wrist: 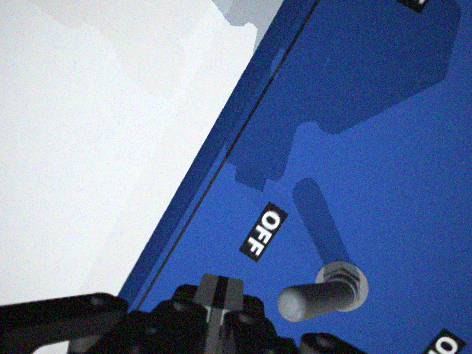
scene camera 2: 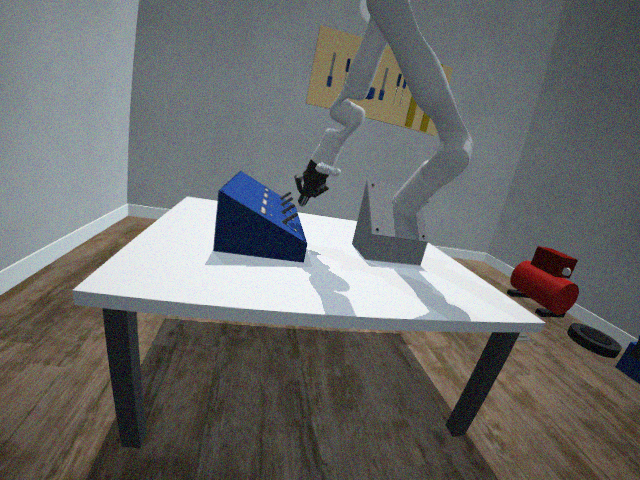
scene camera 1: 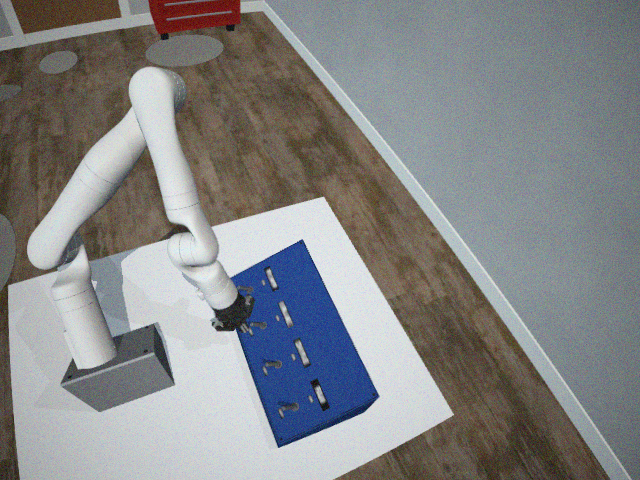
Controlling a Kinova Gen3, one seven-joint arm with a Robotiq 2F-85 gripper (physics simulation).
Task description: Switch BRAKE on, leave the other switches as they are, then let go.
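The BRAKE switch is the second lever from the panel's far end in scene camera 1. In the wrist view it leans toward the side of its OFF label. Its name plate is not in the wrist view and is too blurred to read in the scene views. My gripper is shut and empty. Its tips are low over the panel's lower edge, on the OFF side of this lever, with a small gap to it in the wrist view.
The sloped blue panel carries another lever beyond the BRAKE switch and two more levers on the near side, leaning the same way. The grey base block stands beside the panel on the white table.
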